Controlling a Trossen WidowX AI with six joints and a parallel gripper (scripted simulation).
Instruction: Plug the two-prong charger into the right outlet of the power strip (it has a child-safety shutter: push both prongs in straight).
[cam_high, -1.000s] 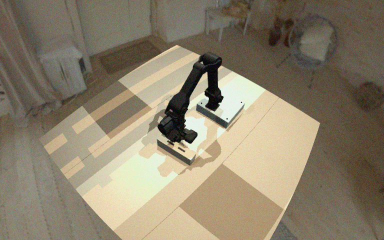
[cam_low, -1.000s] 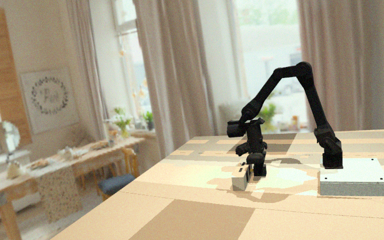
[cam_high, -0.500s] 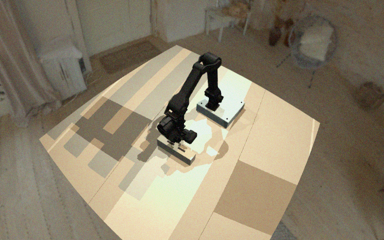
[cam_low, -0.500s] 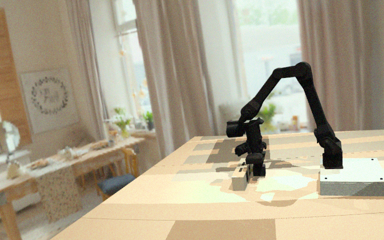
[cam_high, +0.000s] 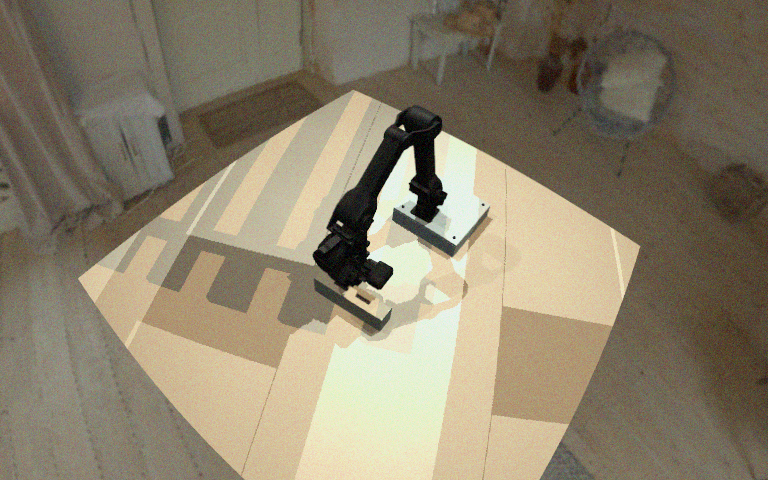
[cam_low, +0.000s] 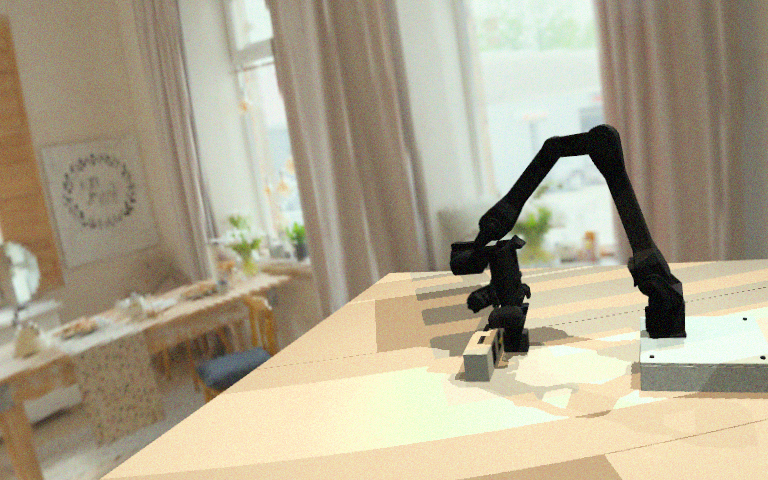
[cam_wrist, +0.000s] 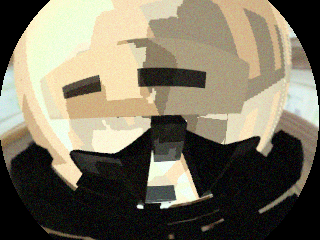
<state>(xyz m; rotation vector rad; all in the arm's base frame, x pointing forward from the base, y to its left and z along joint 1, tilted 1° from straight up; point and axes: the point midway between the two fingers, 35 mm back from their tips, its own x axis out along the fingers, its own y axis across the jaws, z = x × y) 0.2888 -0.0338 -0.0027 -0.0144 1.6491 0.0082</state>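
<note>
Now: the black two-prong charger 20 mm ahead of my gripper tip and 10 mm above it.
</note>
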